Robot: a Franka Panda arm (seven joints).
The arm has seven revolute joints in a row. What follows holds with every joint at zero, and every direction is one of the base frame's.
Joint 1 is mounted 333 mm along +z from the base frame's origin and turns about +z.
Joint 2 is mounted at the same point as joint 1 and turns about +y.
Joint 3 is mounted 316 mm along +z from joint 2 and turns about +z.
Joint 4 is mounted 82.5 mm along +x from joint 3 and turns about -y.
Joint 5 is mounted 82.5 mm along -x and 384 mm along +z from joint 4 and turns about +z.
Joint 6 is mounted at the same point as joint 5 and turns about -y.
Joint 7 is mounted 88 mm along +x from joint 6 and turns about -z.
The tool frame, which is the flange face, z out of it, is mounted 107 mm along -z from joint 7; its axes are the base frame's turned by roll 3.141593, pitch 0 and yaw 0 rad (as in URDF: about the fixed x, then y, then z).
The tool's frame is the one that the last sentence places.
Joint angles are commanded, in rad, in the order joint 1, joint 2, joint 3, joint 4, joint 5, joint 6, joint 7. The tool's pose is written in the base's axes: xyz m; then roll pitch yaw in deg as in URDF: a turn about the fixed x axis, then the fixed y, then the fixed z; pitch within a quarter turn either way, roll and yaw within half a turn. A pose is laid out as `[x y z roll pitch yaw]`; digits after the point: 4 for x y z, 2 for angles.
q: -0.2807, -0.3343, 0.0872, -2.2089, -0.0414, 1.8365, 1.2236
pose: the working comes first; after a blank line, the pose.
Where each joint sits with the arm in this pose, in the base's axes (m; each line is computed from the numbers above, not from the rounded line before):
joint 1: 0.0000 0.0000 0.3330
joint 2: 0.0000 0.0000 0.3330
joint 3: -0.0996 0.0287 0.6315
joint 4: -0.0230 0.0141 0.6585
joint 5: 0.3601 -0.0639 0.6219
joint 6: 0.3601 -0.0639 0.6219
joint 7: 0.4465 -0.0804 0.6184
the tool: 0.4410 -0.0868 0.5117

[0.4410 -0.0868 0.5117 176.52 -2.89 -80.75]
